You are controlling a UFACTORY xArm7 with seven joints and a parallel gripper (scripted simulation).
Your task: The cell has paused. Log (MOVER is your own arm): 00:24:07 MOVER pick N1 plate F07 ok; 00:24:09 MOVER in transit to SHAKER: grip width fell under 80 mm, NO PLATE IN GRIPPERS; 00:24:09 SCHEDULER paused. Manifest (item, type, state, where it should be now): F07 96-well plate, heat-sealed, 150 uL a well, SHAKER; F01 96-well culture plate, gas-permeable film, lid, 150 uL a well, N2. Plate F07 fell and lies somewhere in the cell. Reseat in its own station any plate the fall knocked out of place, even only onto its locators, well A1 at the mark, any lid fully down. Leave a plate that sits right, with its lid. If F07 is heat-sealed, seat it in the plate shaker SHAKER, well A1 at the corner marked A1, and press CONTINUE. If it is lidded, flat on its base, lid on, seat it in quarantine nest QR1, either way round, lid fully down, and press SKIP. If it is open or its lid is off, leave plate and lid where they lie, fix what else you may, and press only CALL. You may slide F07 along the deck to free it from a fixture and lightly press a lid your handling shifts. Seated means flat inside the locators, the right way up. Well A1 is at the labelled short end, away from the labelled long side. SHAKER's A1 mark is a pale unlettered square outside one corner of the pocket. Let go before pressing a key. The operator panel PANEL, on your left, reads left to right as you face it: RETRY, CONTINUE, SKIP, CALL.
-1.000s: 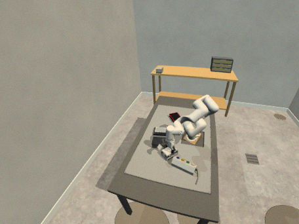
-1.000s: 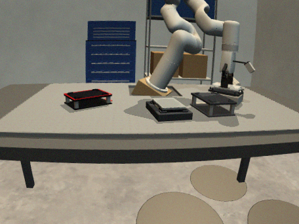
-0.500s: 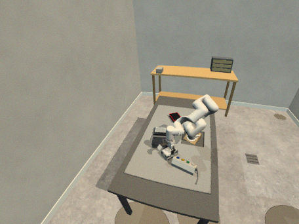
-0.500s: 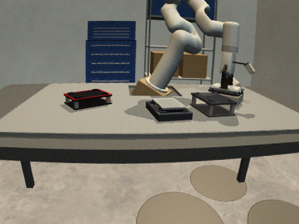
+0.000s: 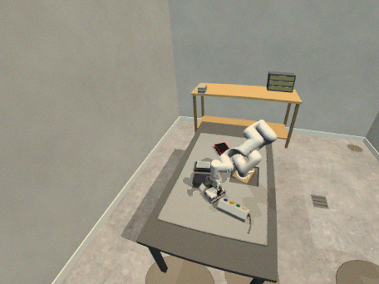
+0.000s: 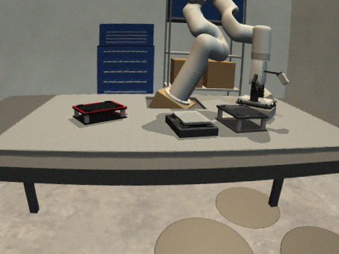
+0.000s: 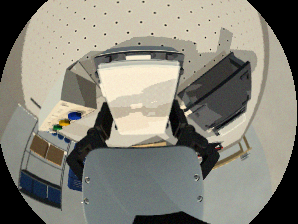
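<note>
My hand is 1 cm above the pale plate. From my hand the other things lie so: pale lid 32 cm to the right, 14 cm ahead, 4 cm below.
</note>
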